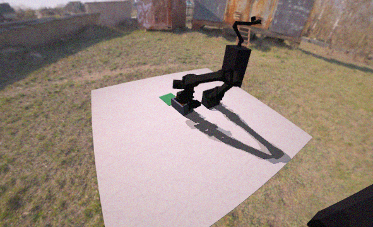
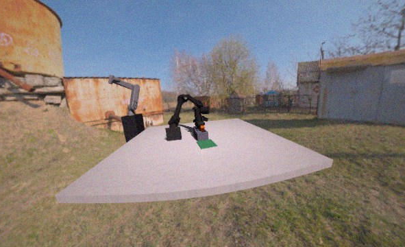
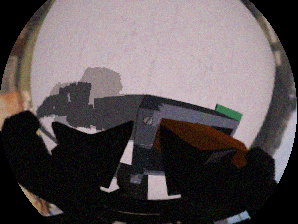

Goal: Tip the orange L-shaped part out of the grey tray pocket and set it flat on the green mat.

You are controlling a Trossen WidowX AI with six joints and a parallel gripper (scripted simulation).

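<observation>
Right now my gripper tip is 10 mm short of the orange L-shaped part, 50 mm to the left of it and 10 mm below it. Round my gripper tip: green mat: 50 mm ahead, 210 mm to the right, 50 mm below.
</observation>
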